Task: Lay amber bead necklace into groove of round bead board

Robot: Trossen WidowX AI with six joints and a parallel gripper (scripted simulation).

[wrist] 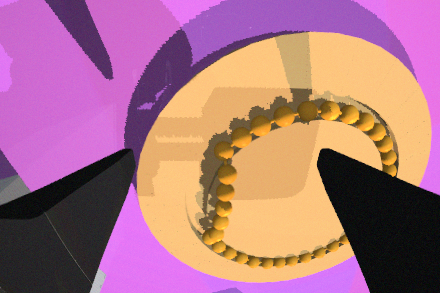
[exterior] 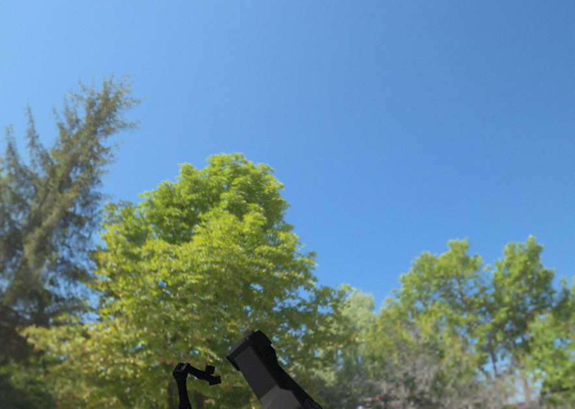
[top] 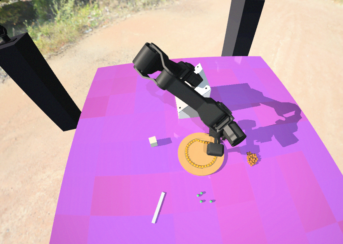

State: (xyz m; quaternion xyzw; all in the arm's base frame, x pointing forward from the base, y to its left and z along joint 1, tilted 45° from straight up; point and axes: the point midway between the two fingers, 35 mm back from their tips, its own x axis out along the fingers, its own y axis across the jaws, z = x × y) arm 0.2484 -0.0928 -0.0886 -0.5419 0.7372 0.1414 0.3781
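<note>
My gripper tip is 60 mm to the left of the round tan bead board, 30 mm short of it and 10 mm above it. Round my gripper tip: small cream cube 250 mm to the right, 80 mm behind; then white bar 280 mm to the right, 200 mm ahead, 20 mm below.
</note>
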